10 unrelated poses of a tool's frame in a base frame.
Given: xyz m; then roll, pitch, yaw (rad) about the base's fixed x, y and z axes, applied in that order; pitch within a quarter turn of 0, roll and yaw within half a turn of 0.
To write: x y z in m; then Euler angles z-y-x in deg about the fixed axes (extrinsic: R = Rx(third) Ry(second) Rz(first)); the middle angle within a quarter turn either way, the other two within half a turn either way. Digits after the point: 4 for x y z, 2 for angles.
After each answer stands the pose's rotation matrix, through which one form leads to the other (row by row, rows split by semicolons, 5 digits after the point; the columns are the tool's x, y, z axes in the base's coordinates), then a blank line. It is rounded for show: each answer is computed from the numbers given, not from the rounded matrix.
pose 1, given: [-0.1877, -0.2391, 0.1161, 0.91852, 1.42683, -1.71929]
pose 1, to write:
[-0.1877, -0.2391, 0.1161, -92.51, -61.03, 79.64]
-0.02123 0.48396 -0.87483; -0.14189 -0.86763 -0.47653; -0.98965 0.11402 0.08709

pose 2, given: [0.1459, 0.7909, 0.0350, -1.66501, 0.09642, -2.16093]
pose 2, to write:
[0.1459, 0.7909, 0.0350, 177.43, 56.33, 99.72]
-0.55389 -0.02483 0.83222; -0.82701 0.13198 -0.54648; -0.09627 -0.99094 -0.09364

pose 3, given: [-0.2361, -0.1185, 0.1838, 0.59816, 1.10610, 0.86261]
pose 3, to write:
[-0.2361, -0.1185, 0.1838, 45.84, 65.26, -27.75]
0.29150 -0.30022 0.90824; 0.34039 0.91988 0.19482; -0.89396 0.25236 0.37034

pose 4, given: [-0.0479, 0.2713, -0.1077, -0.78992, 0.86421, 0.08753]
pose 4, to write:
[-0.0479, 0.2713, -0.1077, 42.84, 28.11, -58.79]
0.64676 -0.59971 0.47123; 0.05676 0.65398 0.75438; -0.76058 -0.46115 0.45700

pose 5, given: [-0.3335, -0.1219, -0.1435, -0.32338, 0.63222, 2.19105]
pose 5, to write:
[-0.3335, -0.1219, -0.1435, 125.29, -35.75, -19.52]
-0.46890 -0.66240 -0.58426; 0.65645 -0.70392 0.27124; -0.59094 -0.25635 0.76490

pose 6, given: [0.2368, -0.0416, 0.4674, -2.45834, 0.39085, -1.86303]
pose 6, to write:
[0.2368, -0.0416, 0.4674, 111.58, 43.60, -171.98]
-0.26637 -0.67335 0.68967; -0.88539 0.45374 0.10105; -0.38097 -0.58371 -0.71704

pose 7, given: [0.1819, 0.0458, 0.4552, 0.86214, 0.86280, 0.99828]
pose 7, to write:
[0.1819, 0.0458, 0.4552, 33.66, 64.96, -0.58]
0.35231 -0.23457 0.90601; 0.54661 0.83737 0.00425; -0.75967 0.49374 0.42323

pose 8, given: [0.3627, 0.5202, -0.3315, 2.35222, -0.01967, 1.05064]
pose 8, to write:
[0.3627, 0.5202, -0.3315, -50.56, 38.53, 154.17]
0.49692 0.60420 0.62290; 0.86757 -0.36216 -0.34082; 0.01967 0.70977 -0.70415

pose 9, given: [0.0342, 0.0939, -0.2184, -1.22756, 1.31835, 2.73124]
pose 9, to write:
[0.0342, 0.0939, -0.2184, -108.07, -42.41, 83.46]
-0.22904 0.70187 -0.67448; 0.09964 -0.67235 -0.73349; -0.96830 -0.23520 0.08406

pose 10, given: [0.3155, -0.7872, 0.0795, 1.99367, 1.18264, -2.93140]
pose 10, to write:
[0.3155, -0.7872, 0.0795, 112.11, 10.44, -99.09]
-0.37015 -0.91112 0.18122; -0.07897 0.22524 0.97110; -0.92561 0.34514 -0.15532

